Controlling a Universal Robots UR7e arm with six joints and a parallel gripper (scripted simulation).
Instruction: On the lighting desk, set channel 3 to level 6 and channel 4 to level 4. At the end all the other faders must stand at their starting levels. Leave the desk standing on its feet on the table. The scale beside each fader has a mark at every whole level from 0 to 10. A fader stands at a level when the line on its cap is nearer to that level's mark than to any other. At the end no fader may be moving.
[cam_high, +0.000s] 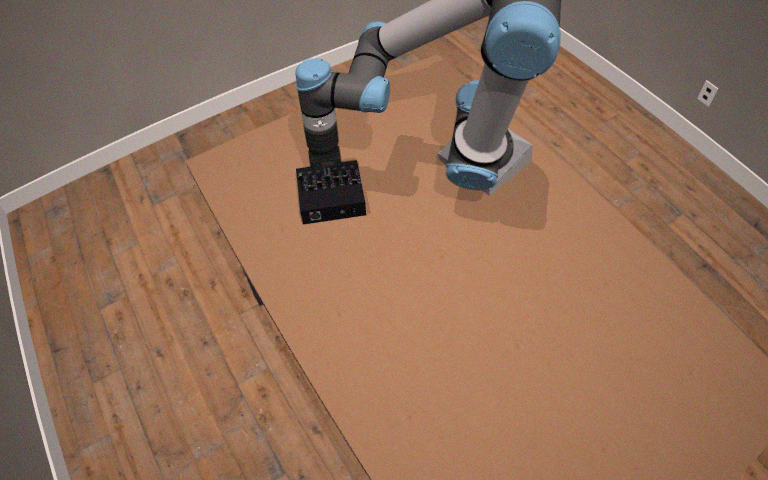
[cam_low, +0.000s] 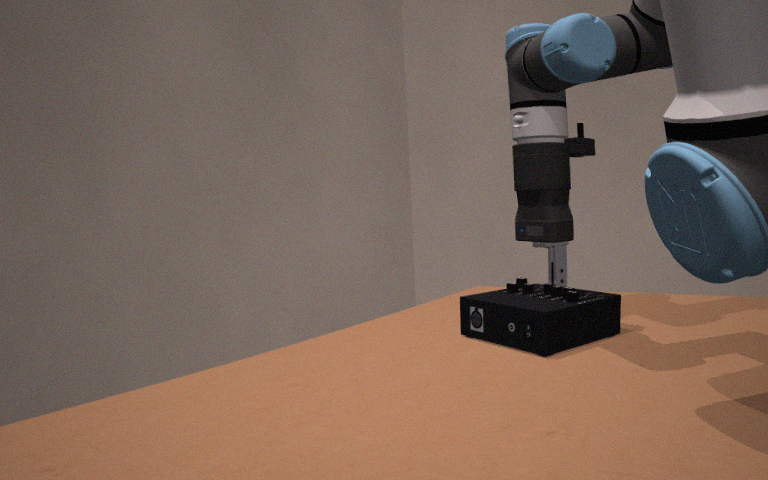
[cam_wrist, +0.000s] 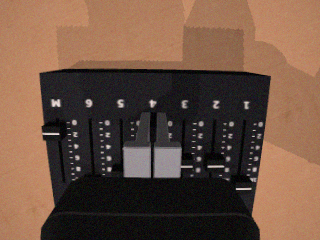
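Now: hand 10 mm past the channel 3 fader cap, 30 mm to the right of it and 10 mm above it. Round my hand: channel 2 fader cap 20 mm behind, 40 mm to the left, 10 mm below; master fader cap 60 mm ahead, 30 mm to the right, 10 mm below; channel 1 fader cap 30 mm behind, 70 mm to the left, 10 mm below.
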